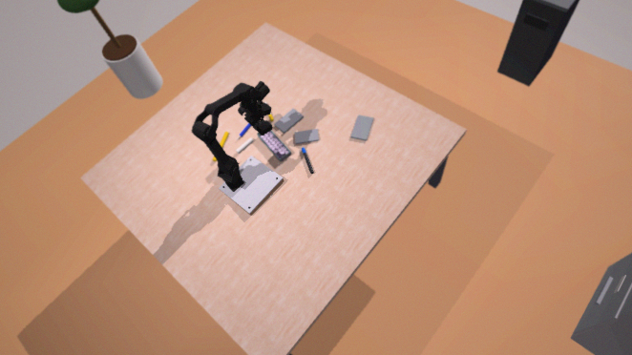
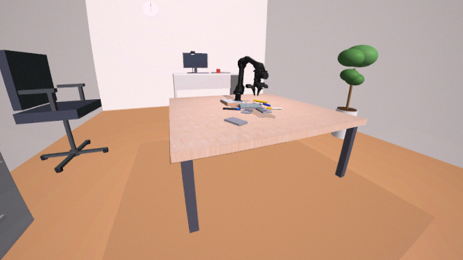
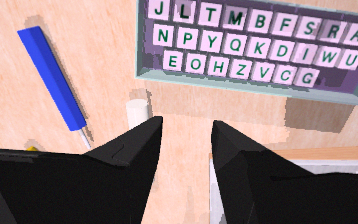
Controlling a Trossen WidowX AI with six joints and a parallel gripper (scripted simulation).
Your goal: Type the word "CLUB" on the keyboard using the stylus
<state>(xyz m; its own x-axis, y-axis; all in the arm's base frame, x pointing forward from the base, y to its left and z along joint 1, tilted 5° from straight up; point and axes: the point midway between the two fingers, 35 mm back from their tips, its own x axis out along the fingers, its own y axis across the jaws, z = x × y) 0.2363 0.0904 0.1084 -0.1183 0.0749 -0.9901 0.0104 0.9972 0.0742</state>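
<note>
My gripper tip is now 100 mm to the right of the blue stylus, 80 mm above it and 50 mm past it. Round my gripper tip: thin metal tip: 100 mm to the left, 80 mm below, 80 mm behind; then c key: 80 mm to the right, 80 mm below, 10 mm ahead; then white cylinder: 80 mm below, 80 mm behind, 40 mm to the left.
</note>
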